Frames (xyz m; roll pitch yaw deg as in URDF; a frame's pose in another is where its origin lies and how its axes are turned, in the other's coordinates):
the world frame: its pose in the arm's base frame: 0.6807 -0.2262 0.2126 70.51 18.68 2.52
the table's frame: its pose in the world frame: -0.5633 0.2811 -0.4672 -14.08 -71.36 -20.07
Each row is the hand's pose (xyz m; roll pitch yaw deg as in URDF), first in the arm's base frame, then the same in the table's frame.
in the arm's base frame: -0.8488 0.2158 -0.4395 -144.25 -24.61 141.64
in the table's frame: -0.4310 -1.2874 -0.2305 -108.90 -40.79 -173.17
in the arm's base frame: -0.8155 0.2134 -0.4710 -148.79 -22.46 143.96
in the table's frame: -0.4191 -1.2806 -0.2743 -115.05 -40.23 -169.26
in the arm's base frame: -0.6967 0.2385 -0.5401 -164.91 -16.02 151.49
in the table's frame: -0.4026 -1.2197 -0.3989 -136.41 -38.39 -157.09
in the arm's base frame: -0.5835 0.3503 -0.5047 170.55 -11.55 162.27
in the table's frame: -0.4565 -1.0729 -0.4451 -167.49 -38.82 -142.52
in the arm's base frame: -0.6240 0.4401 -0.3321 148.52 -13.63 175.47
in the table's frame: -0.5362 -0.9751 -0.2916 162.93 -44.86 -126.95
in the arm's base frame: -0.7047 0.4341 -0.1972 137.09 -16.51 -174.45
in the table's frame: -0.5483 -0.9645 -0.1351 144.35 -49.53 -113.66
